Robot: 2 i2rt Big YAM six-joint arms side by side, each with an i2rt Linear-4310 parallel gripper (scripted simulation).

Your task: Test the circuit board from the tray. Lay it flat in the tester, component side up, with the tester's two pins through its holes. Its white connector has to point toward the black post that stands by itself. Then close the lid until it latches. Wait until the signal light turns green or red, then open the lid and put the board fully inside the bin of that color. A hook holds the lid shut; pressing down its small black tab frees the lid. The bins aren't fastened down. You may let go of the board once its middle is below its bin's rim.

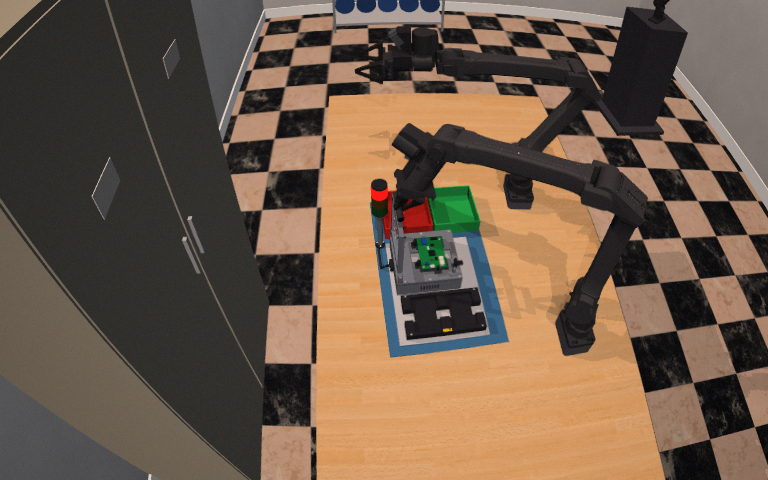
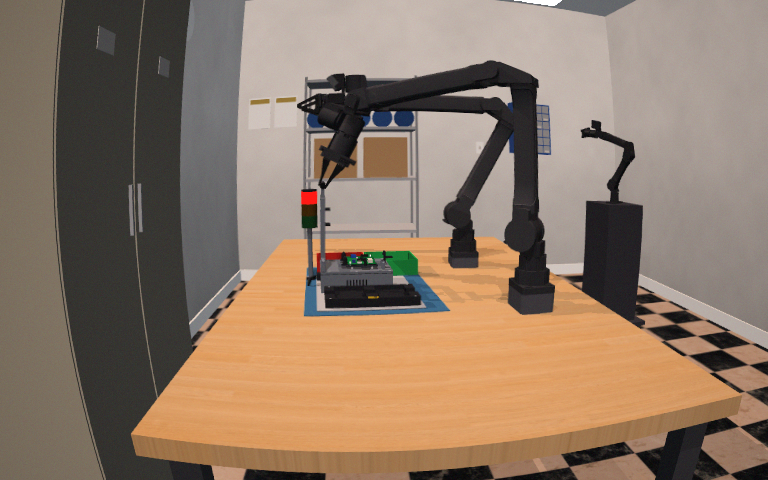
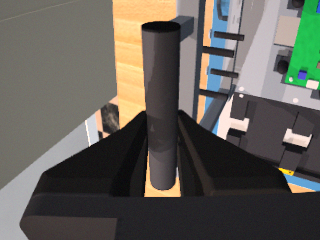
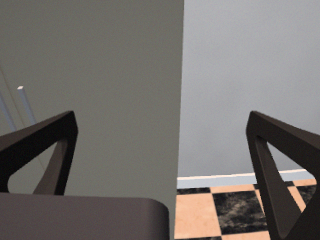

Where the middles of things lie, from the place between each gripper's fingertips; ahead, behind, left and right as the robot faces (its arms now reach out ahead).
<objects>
The green circuit board [image 1: 431, 252] is 20 cm below my left hand [image 1: 397, 209] and 10 cm behind it. The rest, counted from my left hand: green bin [image 1: 456, 204] 26 cm below, 21 cm behind, 20 cm to the right; clear lid [image 1: 397, 218] 9 cm below; red bin [image 1: 420, 215] 26 cm below, 20 cm to the right, 6 cm behind.
The clear lid is 33 cm below my right hand [image 1: 355, 62], 32 cm to the left of it and 5 cm behind it. Round my right hand: green bin: 50 cm below, 26 cm behind, 13 cm to the left; then green circuit board: 44 cm below, 33 cm to the left, 15 cm behind; then red bin: 50 cm below, 12 cm to the left, 11 cm behind.
</objects>
